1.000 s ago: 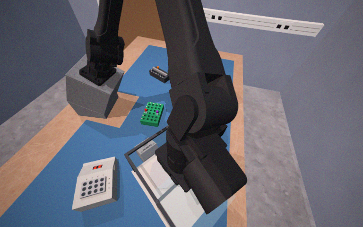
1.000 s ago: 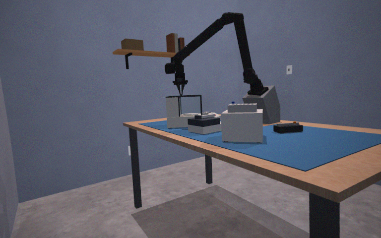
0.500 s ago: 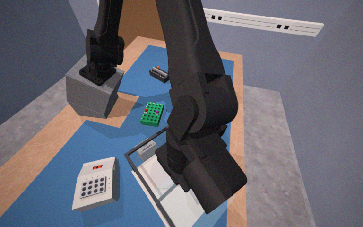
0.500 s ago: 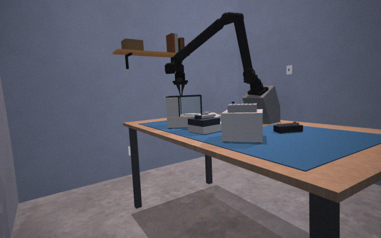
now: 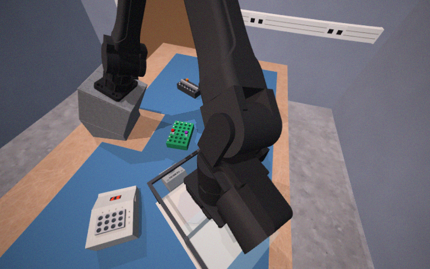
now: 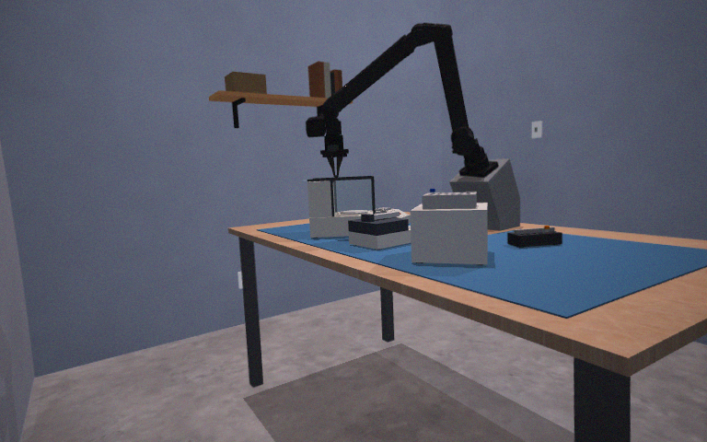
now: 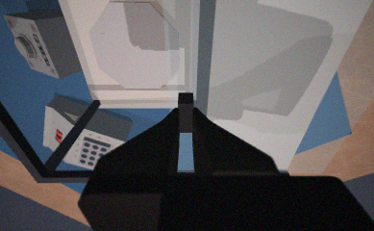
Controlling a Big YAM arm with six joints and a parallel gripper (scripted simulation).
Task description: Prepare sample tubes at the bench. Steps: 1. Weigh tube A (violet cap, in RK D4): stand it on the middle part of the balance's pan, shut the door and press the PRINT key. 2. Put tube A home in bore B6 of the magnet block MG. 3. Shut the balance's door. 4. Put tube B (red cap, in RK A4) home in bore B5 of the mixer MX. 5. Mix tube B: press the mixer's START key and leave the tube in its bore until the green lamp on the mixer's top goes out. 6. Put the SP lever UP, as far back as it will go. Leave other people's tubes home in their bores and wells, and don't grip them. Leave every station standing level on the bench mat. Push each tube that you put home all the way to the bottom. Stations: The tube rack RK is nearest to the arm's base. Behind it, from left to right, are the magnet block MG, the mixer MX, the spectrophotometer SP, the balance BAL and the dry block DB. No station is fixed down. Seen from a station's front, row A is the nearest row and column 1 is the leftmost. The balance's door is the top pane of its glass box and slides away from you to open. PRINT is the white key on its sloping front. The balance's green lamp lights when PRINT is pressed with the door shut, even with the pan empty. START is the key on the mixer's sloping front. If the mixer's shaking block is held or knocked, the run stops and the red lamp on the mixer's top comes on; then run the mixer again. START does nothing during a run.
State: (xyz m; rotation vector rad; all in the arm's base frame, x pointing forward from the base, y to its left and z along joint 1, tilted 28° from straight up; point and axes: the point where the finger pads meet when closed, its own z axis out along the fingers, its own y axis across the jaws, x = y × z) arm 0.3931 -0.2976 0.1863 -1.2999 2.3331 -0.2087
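The balance door is 3 cm ahead of my hand, 1 cm to the right of it and 1 cm below it. Also, from my hand: dry block DB: 27 cm behind, 6 cm to the right, 19 cm below; then SP lever: 2 cm behind, 29 cm to the left, 13 cm below; then white print key: 18 cm behind, 11 cm to the left, 15 cm below.
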